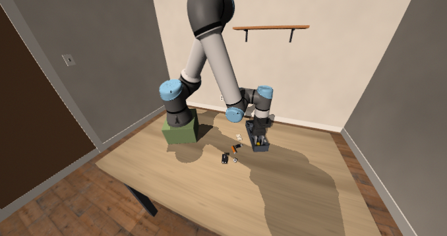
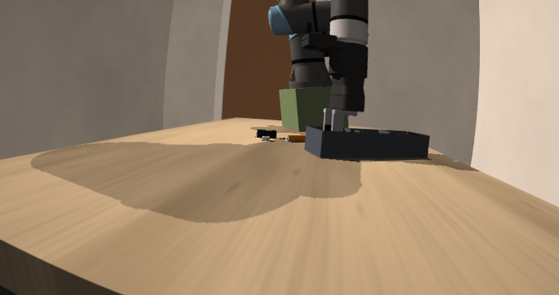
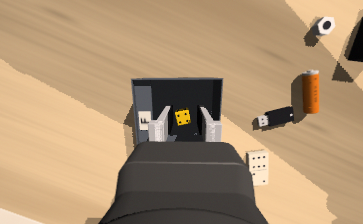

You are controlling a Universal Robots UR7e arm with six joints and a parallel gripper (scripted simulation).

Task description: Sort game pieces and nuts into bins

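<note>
Right now my hand is 2 cm above the yellow die. Also, from my hand: white domino (13 cm behind, 2 cm to the left, 3 cm below); then black USB stick (10 cm behind, 5 cm to the right, 3 cm below); then dark bin row (4 cm behind, 8 cm to the left, 1 cm below).
</note>
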